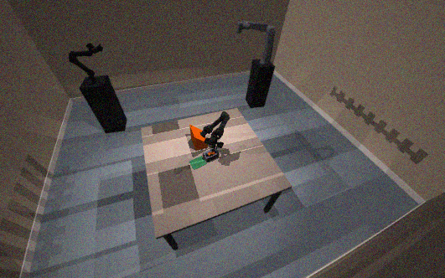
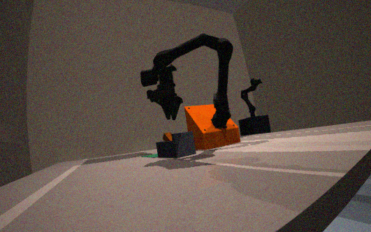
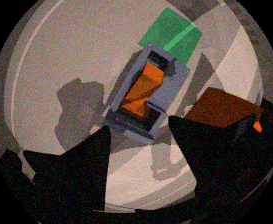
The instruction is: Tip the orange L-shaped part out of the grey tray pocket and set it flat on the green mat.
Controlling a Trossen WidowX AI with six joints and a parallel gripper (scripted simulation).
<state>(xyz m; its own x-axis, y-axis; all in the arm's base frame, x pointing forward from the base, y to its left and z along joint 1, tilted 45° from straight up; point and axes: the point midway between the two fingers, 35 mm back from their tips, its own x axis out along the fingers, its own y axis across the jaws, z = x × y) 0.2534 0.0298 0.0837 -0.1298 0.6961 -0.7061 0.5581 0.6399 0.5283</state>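
Now: the orange L-shaped part 10 mm behind my gripper tip, 10 mm to the right of it and 100 mm below it. Round my gripper tip: green mat 40 mm ahead, 180 mm to the right, 160 mm below.
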